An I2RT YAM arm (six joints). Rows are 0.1 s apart.
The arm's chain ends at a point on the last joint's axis. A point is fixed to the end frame.
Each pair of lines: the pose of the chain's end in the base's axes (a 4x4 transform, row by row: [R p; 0 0 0 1], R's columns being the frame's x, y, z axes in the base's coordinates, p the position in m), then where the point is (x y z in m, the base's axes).
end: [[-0.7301 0.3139 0.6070 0.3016], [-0.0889 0.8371 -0.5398 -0.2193], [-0.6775 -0.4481 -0.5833 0.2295], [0 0 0 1]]
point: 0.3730 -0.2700 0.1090
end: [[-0.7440 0.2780 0.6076 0.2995], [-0.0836 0.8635 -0.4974 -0.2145], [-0.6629 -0.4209 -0.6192 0.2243], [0 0 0 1]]
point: 0.3693 -0.2581 0.1001
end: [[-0.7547 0.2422 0.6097 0.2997], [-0.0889 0.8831 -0.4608 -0.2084], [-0.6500 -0.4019 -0.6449 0.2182], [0 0 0 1]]
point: 0.3682 -0.2464 0.0915
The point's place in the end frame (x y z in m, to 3 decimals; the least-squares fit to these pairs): 0.034 0.034 0.141
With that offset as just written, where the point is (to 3 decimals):
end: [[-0.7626 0.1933 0.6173 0.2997], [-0.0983 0.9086 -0.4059 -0.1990], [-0.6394 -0.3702 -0.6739 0.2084], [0 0 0 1]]
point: 0.367 -0.229 0.079
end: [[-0.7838 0.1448 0.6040 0.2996], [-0.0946 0.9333 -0.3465 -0.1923], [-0.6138 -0.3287 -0.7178 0.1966], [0 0 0 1]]
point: 0.363 -0.213 0.063
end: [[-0.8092 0.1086 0.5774 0.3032], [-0.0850 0.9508 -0.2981 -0.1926], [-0.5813 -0.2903 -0.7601 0.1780], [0 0 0 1]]
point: 0.361 -0.205 0.041
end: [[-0.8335 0.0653 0.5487 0.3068], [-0.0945 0.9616 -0.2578 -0.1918], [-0.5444 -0.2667 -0.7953 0.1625], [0 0 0 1]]
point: 0.358 -0.199 0.023
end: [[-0.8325 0.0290 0.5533 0.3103], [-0.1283 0.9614 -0.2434 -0.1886], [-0.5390 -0.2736 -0.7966 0.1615], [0 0 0 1]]
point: 0.361 -0.195 0.022
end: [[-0.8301 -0.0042 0.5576 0.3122], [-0.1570 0.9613 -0.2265 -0.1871], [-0.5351 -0.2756 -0.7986 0.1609], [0 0 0 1]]
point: 0.362 -0.192 0.021
